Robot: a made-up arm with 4 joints.
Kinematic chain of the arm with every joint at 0, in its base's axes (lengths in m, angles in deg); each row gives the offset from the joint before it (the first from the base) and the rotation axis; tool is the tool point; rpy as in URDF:
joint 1: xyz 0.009 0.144 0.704 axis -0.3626 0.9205 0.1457
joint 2: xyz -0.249 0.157 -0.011 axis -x
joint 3: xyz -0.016 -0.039 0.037 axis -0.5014 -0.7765 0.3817
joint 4: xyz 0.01 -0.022 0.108 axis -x
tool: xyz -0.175 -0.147 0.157 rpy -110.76 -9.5 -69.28
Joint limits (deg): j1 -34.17..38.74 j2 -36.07..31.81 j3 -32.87..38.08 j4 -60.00..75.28
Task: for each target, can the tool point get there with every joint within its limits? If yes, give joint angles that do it. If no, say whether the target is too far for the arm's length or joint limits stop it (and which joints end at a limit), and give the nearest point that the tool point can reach.
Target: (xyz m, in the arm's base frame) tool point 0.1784 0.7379 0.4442
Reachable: no: joint limits stop it (at a limit: joint 1, joint 2, joint 3, joint 4) | nearest point -0.0834 0.5519 1.0519 | short by 0.687 m
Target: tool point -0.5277 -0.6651 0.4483
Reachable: no: too far | nearest point -0.3566 -0.0606 0.6050 | short by 0.648 m
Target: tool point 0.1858 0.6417 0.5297
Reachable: no: joint limits stop it (at a limit: joint 1, joint 2, joint 3, joint 4) | nearest point -0.0834 0.5519 1.0519 | short by 0.594 m
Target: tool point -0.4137 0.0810 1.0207
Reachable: yes | joints 12.67 -0.80 31.05 -14.20
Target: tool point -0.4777 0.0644 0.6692
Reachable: yes | joints -27.54 1.99 22.45 -31.71
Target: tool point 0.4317 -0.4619 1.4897
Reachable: no: too far | nearest point -0.0701 0.0297 1.0948 | short by 0.806 m
